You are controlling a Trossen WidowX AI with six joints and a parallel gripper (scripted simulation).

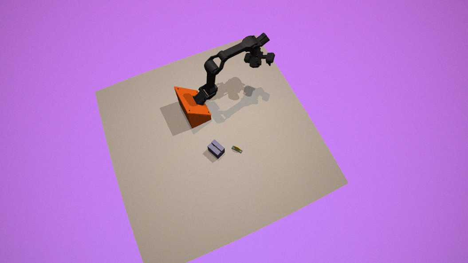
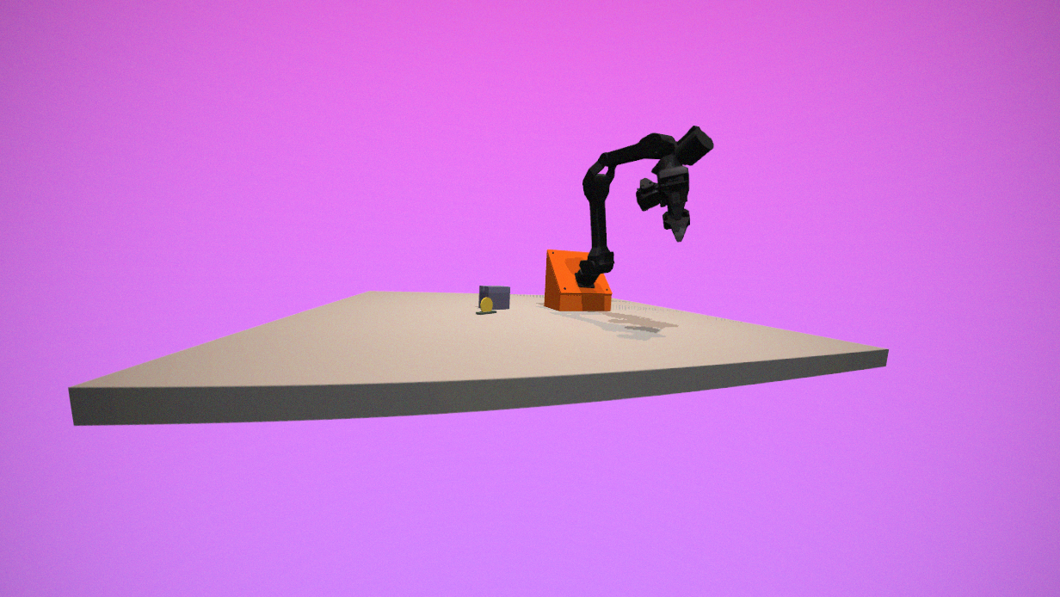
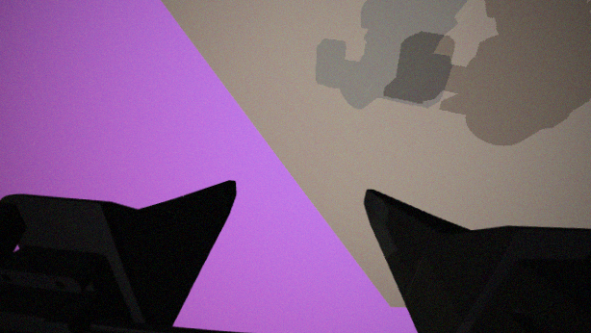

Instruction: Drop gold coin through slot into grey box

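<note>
My gripper tip is 360 mm to the left of the gold coin, 340 mm short of it and 210 mm above it.
</note>
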